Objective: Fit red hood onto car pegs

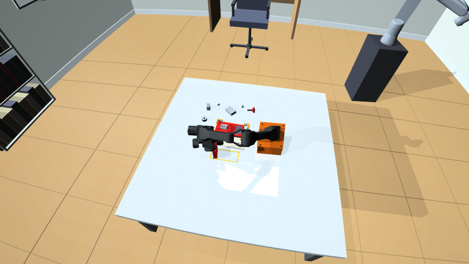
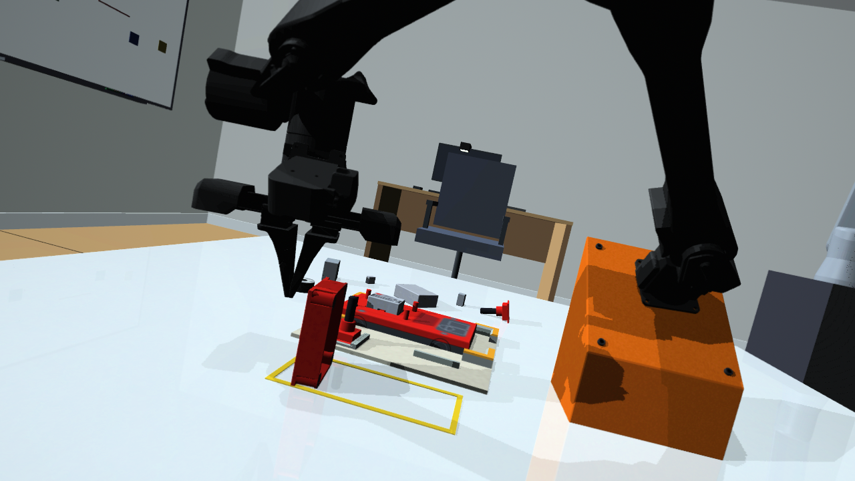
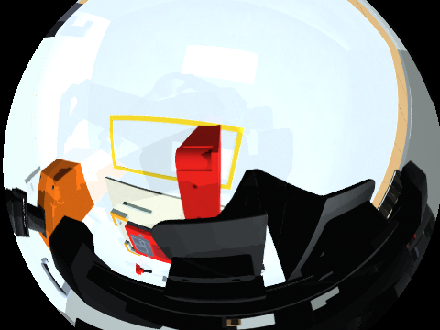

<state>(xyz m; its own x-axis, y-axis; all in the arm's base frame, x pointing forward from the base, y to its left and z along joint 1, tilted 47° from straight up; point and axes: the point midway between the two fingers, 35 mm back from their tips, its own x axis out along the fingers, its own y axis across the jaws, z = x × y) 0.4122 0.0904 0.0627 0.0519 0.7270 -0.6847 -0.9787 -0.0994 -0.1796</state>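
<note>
My gripper tip is now 3 cm past the red hood, 3 cm above it and 1 cm to the left of it. Round my gripper tip: grey engine block (23 cm to the right, 7 cm behind, 6 cm below); then jig (21 cm to the right, 12 cm behind, 7 cm below).
</note>
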